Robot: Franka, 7 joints.
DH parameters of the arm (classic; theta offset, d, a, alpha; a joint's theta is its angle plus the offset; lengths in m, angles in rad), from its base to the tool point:
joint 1: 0 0.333 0 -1.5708
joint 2: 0 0 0 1.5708
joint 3: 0 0.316 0.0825 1.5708
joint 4: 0 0 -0.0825 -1.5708
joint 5: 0 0.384 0 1.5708
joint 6: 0 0 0.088 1.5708
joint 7: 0 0.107 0 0
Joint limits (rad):
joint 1: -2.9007..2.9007
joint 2: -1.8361..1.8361
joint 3: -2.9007..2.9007
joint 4: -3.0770..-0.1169
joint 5: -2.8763..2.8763
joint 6: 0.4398..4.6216
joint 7: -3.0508..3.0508
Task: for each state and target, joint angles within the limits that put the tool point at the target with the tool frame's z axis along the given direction. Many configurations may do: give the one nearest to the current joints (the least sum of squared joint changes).
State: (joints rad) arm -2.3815 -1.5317 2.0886 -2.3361 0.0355 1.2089 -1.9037
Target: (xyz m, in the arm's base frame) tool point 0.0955 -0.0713 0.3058 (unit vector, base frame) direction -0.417 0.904 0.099
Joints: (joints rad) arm -1.9550 -1.6302 1.7831 -2.8926 0.0303 0.5817 -1.9037
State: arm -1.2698 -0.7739 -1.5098 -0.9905 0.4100 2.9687 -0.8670
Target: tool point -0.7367 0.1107 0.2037 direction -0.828 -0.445 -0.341
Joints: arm -0.8980 -1.3594 -1.9303 -1.5112 0.5371 3.1802 -0.8670
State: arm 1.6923 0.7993 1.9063 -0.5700 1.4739 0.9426 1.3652
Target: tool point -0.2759 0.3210 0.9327 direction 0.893 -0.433 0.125
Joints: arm 1.8922 0.9059 2.0179 -0.6501 1.6292 0.8986 1.3652
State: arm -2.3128 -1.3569 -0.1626 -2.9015 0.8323 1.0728 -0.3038
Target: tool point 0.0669 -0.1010 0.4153 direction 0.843 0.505 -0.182
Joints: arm -2.3243 -1.3465 0.1981 -3.0770 0.9009 0.4494 -0.3038
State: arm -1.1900 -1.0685 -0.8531 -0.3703 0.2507 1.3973 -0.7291
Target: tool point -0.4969 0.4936 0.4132 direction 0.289 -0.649 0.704
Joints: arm -0.8911 -1.6905 -0.7430 -0.1196 0.4014 0.8079 -0.7291
